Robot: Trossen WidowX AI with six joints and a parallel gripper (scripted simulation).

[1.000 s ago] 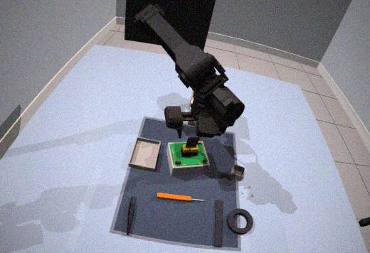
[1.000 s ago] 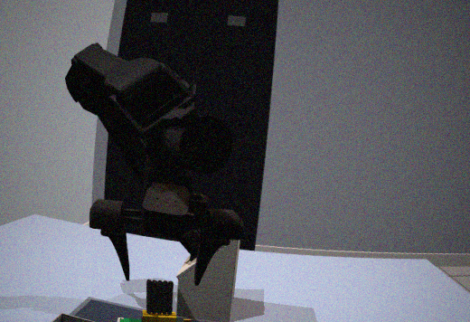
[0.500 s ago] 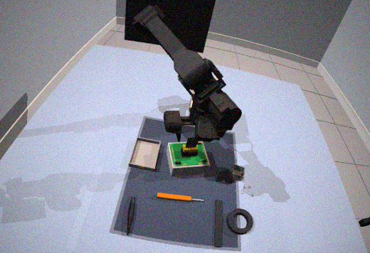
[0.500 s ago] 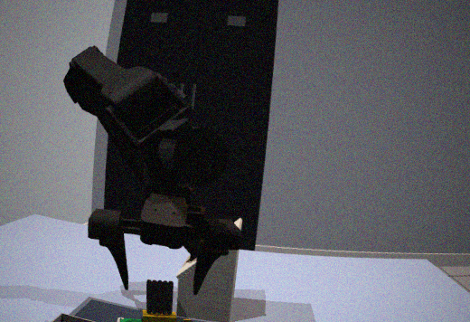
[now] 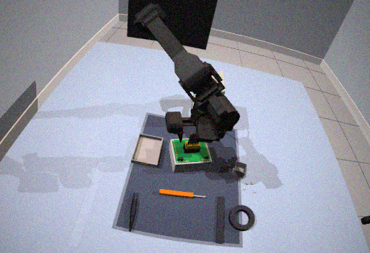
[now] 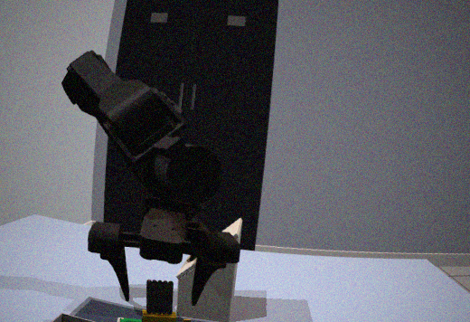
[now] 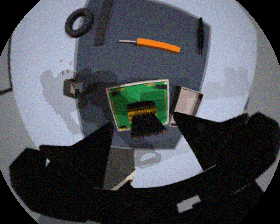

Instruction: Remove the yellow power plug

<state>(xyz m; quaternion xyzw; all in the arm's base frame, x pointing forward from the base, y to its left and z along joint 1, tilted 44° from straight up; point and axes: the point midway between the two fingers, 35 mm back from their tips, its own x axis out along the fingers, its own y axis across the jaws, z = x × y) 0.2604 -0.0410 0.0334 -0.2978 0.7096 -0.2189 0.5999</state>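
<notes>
Right now the yellow power plug is 2 cm below my gripper tip. The rest, counted from my gripper tip: dark mat (11 cm below, 5 cm ahead, 1 cm to the right); then grey tray (14 cm to the right, 10 cm below, 2 cm behind); then black bar (21 cm ahead, 10 cm below, 9 cm to the left).
</notes>
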